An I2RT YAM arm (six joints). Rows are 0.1 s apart.
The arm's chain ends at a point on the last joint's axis. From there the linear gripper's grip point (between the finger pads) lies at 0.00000 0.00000 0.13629 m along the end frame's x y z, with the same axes.
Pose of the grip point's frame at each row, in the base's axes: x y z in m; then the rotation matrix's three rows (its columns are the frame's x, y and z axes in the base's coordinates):
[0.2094 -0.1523 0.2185], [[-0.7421 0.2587 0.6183], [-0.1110 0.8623 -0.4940], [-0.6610 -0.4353 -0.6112]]
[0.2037 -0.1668 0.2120], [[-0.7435 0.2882 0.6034], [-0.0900 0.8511 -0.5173], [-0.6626 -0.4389 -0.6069]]
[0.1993 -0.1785 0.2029], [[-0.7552 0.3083 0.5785], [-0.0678 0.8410 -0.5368], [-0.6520 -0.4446 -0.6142]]
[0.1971 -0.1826 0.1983], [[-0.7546 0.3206 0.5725], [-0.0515 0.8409 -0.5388], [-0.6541 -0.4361 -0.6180]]
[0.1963 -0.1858 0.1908], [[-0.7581 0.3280 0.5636], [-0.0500 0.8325 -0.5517], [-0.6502 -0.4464 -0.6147]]
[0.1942 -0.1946 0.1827], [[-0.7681 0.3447 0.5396], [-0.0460 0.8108 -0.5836], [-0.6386 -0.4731 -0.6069]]
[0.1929 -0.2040 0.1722], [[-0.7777 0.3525 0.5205], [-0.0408 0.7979 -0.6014], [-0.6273 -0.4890 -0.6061]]
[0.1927 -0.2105 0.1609], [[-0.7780 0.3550 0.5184], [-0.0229 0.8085 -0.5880], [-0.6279 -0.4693 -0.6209]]
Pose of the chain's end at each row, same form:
[0.1251 -0.0850 0.3018], [[-0.7421 0.2587 0.6183], [-0.1110 0.8623 -0.4940], [-0.6610 -0.4353 -0.6112]]
[0.1215 -0.0963 0.2947], [[-0.7435 0.2882 0.6034], [-0.0900 0.8511 -0.5173], [-0.6626 -0.4389 -0.6069]]
[0.1205 -0.1053 0.2866], [[-0.7552 0.3083 0.5785], [-0.0678 0.8410 -0.5368], [-0.6520 -0.4446 -0.6142]]
[0.1191 -0.1092 0.2825], [[-0.7546 0.3206 0.5725], [-0.0515 0.8409 -0.5388], [-0.6541 -0.4361 -0.6180]]
[0.1195 -0.1106 0.2746], [[-0.7581 0.3280 0.5636], [-0.0500 0.8325 -0.5517], [-0.6502 -0.4464 -0.6147]]
[0.1207 -0.1151 0.2654], [[-0.7681 0.3447 0.5396], [-0.0460 0.8108 -0.5836], [-0.6386 -0.4731 -0.6069]]
[0.1220 -0.1220 0.2548], [[-0.7777 0.3525 0.5205], [-0.0408 0.7979 -0.6014], [-0.6273 -0.4890 -0.6061]]
[0.1220 -0.1304 0.2455], [[-0.7780 0.3550 0.5184], [-0.0229 0.8085 -0.5880], [-0.6279 -0.4693 -0.6209]]

